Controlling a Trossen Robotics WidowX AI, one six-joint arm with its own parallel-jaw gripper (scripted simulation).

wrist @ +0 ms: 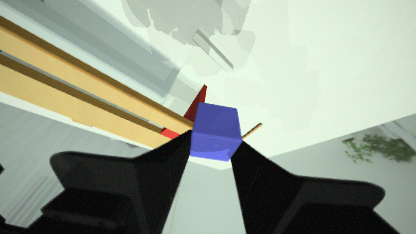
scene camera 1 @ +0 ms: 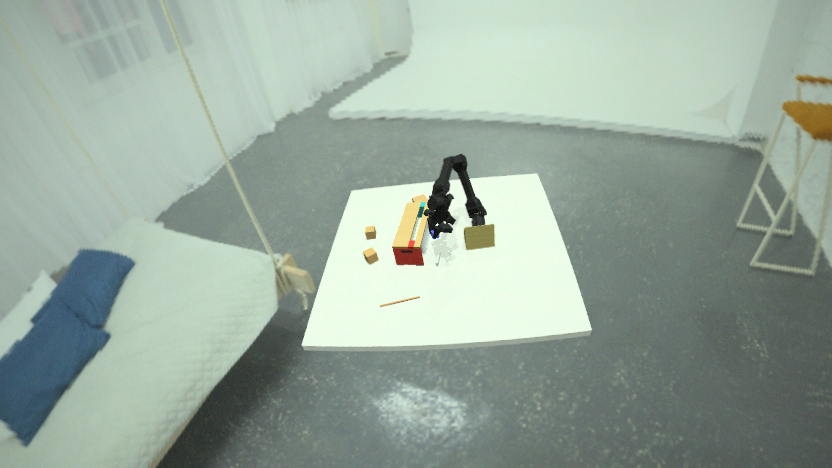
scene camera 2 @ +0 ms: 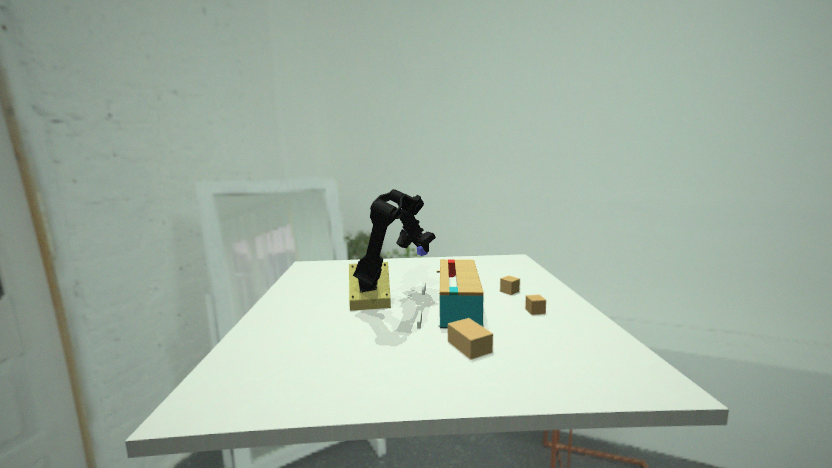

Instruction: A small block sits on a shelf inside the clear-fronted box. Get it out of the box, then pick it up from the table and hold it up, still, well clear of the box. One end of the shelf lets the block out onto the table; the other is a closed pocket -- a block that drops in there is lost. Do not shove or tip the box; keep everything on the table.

Scene:
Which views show the box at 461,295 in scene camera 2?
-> The wrist view, scene camera 1 and scene camera 2: all of them.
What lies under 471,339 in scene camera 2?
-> A tan block.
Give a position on a blue block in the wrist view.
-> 216,134

